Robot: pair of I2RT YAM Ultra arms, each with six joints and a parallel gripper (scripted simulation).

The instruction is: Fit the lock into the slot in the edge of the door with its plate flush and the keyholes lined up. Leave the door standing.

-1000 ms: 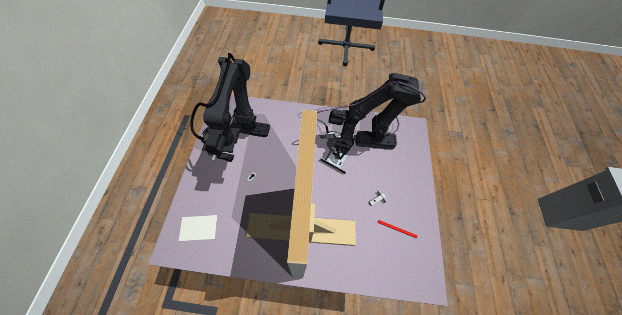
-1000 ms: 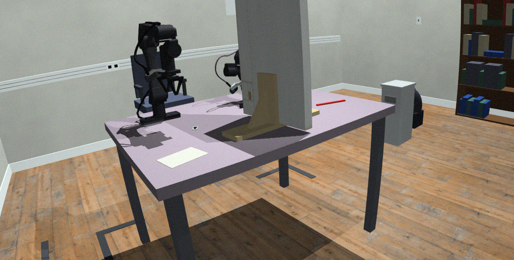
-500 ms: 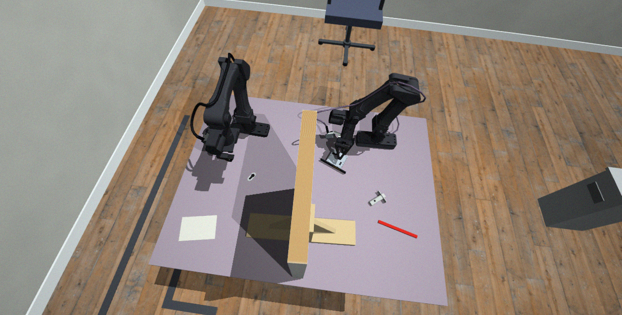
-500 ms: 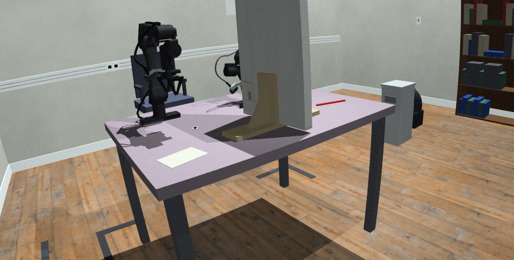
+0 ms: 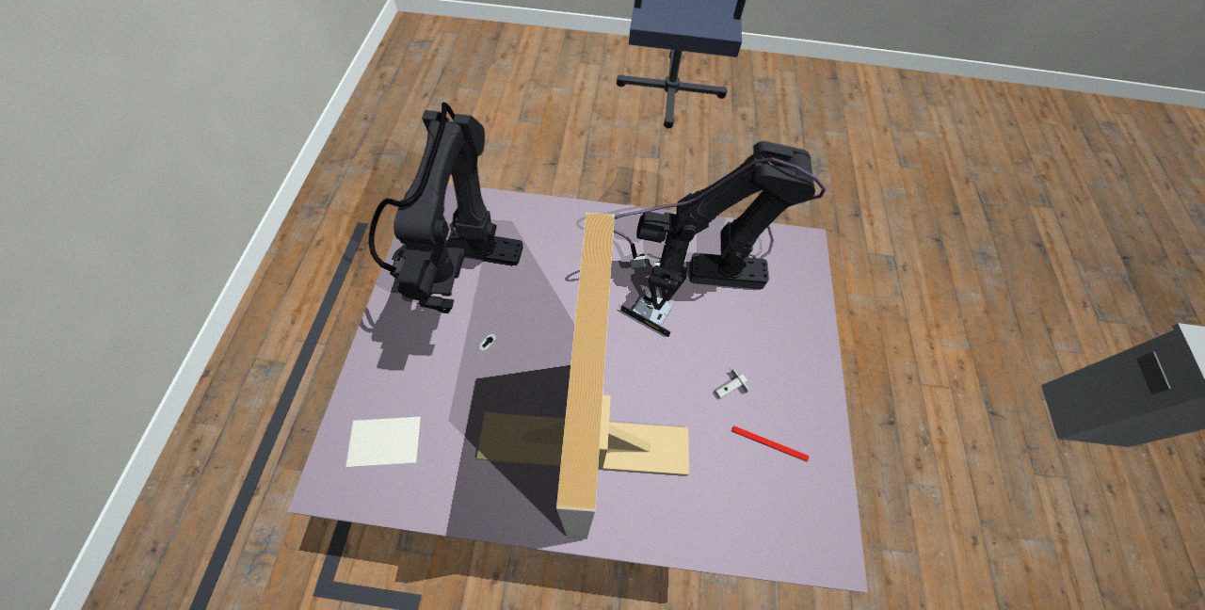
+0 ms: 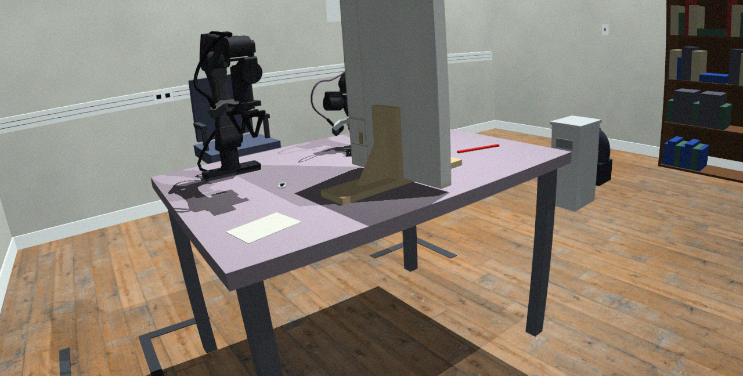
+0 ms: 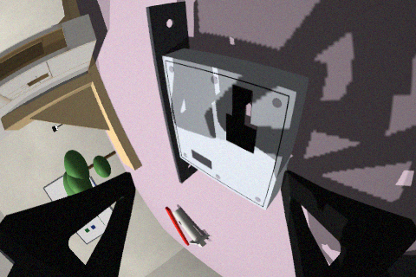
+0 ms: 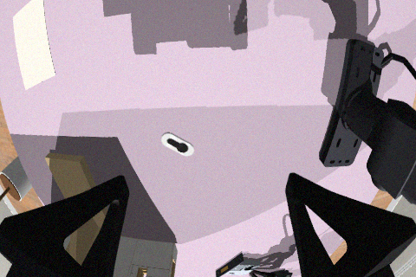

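Note:
Right now the lock is 1 cm ahead of my left hand, 2 cm to the right of it and 3 cm below it. Also, from my left hand: red rod 31 cm ahead, 27 cm to the left, 4 cm below; cylinder piece 18 cm ahead, 18 cm to the left, 3 cm below; keyhole plate 14 cm ahead, 42 cm to the right, 4 cm below.

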